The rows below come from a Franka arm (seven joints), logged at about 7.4 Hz.
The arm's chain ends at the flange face. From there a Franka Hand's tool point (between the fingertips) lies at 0.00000 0.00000 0.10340 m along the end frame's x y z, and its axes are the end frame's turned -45 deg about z.
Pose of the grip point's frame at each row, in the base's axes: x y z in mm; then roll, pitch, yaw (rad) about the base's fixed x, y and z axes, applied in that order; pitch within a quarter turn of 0, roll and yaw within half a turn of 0:
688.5 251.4 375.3 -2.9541 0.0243 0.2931
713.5 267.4 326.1 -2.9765 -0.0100 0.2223
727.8 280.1 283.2 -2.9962 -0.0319 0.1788
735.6 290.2 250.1 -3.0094 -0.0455 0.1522
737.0 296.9 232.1 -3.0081 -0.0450 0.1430
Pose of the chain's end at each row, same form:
696.4 233.7 476.9 -3.0255 0.1495 -0.4859
716.3 250.6 428.1 -3.0173 0.1093 -0.5555
727.3 264.8 385.5 -3.0159 0.0799 -0.5992
733.1 276.0 352.5 -3.0158 0.0610 -0.6263
734.4 282.6 334.5 -3.0152 0.0622 -0.6354

